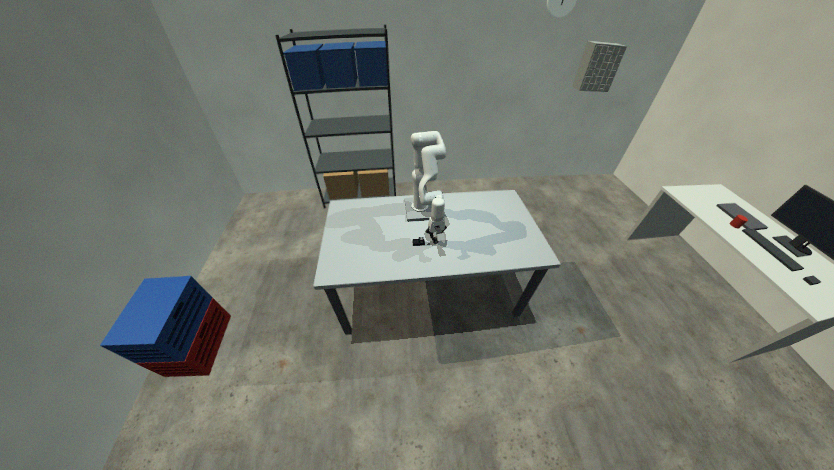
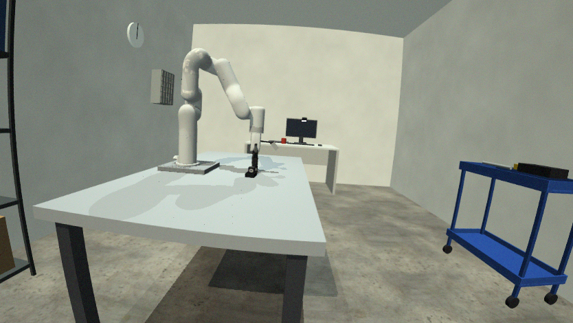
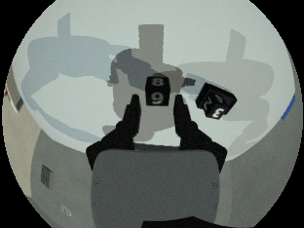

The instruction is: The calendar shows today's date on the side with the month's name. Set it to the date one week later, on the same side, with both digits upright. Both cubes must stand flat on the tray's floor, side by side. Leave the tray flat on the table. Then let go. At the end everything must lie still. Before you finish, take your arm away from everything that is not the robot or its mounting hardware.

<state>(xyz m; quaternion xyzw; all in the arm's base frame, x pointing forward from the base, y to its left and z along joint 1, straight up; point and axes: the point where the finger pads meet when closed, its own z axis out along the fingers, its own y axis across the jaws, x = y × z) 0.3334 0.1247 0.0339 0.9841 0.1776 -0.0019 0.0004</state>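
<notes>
Now: hand 4 cm above the cube.
</notes>
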